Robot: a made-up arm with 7 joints. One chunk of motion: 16 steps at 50 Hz.
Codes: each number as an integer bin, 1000 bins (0 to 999) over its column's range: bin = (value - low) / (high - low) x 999, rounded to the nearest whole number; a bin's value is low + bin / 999 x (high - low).
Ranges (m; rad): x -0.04..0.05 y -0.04..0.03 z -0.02..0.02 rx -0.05..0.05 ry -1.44..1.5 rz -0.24..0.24
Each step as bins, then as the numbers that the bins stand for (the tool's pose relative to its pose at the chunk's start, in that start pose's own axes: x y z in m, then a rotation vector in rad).
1 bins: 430 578 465 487 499 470
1 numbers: -0.0013 0.0005 -0.0014 -0.0013 0.0285 -0.0142
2 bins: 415 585 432 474 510 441
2 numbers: -0.0026 0.0010 -0.0027 -0.0026 0.0609 -0.0281
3 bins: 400 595 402 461 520 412
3 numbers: -0.0040 0.0017 -0.0039 -0.0039 0.0903 -0.0420
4 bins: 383 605 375 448 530 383
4 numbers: -0.0055 0.0024 -0.0050 -0.0052 0.1198 -0.0560
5 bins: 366 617 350 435 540 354
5 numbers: -0.0070 0.0032 -0.0060 -0.0065 0.1492 -0.0699
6 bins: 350 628 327 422 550 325
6 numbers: -0.0085 0.0040 -0.0069 -0.0078 0.1786 -0.0838
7 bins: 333 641 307 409 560 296
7 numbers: -0.0100 0.0049 -0.0077 -0.0091 0.2080 -0.0978
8 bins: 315 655 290 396 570 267
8 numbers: -0.0116 0.0059 -0.0084 -0.0104 0.2375 -0.1117
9 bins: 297 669 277 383 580 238
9 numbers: -0.0132 0.0069 -0.0089 -0.0117 0.2669 -0.1256
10 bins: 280 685 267 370 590 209
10 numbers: -0.0148 0.0080 -0.0093 -0.0130 0.2963 -0.1396
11 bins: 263 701 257 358 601 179
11 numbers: -0.0163 0.0091 -0.0097 -0.0142 0.3287 -0.1540
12 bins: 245 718 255 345 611 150
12 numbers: -0.0179 0.0103 -0.0098 -0.0155 0.3581 -0.1679
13 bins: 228 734 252 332 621 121
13 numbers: -0.0195 0.0114 -0.0099 -0.0168 0.3876 -0.1819
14 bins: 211 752 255 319 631 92
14 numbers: -0.0210 0.0127 -0.0098 -0.0181 0.4170 -0.1958
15 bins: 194 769 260 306 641 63
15 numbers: -0.0225 0.0139 -0.0096 -0.0194 0.4464 -0.2097
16 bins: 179 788 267 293 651 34
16 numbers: -0.0239 0.0152 -0.0093 -0.0207 0.4759 -0.2237
